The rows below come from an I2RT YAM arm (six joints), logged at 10 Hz.
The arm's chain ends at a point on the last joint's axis. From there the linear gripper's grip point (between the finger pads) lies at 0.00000 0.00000 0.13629 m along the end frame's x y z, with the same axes.
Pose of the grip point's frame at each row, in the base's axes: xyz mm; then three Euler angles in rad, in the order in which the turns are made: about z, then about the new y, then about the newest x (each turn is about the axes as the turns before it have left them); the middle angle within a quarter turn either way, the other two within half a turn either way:
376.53, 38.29, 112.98, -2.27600, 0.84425, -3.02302
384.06, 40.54, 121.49, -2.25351, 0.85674, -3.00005
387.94, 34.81, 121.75, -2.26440, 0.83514, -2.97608
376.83, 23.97, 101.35, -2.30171, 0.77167, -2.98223
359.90, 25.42, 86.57, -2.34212, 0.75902, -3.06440
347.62, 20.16, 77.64, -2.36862, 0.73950, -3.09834
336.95, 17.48, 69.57, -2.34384, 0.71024, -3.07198
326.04, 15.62, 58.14, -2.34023, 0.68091, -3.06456
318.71, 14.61, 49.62, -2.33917, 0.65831, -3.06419
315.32, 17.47, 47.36, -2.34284, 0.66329, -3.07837
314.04, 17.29, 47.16, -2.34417, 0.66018, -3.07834
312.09, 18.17, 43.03, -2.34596, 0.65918, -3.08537
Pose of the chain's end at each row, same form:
298.68, -28.29, 202.88, -2.27600, 0.84425, -3.02302
304.81, -26.44, 209.85, -2.25351, 0.85674, -3.00005
306.96, -27.47, 211.96, -2.26440, 0.83514, -2.97608
298.09, -31.46, 197.80, -2.30171, 0.77167, -2.98223
287.18, -34.30, 185.16, -2.34212, 0.75902, -3.06440
277.82, -39.70, 178.24, -2.36862, 0.73950, -3.09834
268.26, -39.35, 172.66, -2.34384, 0.71024, -3.07198
258.99, -38.53, 163.72, -2.34023, 0.68091, -3.06456
253.36, -37.84, 157.11, -2.33917, 0.65831, -3.06419
250.73, -36.53, 154.54, -2.34284, 0.66329, -3.07837
249.61, -36.38, 154.60, -2.34417, 0.66018, -3.07834
248.29, -36.00, 150.60, -2.34596, 0.65918, -3.08537

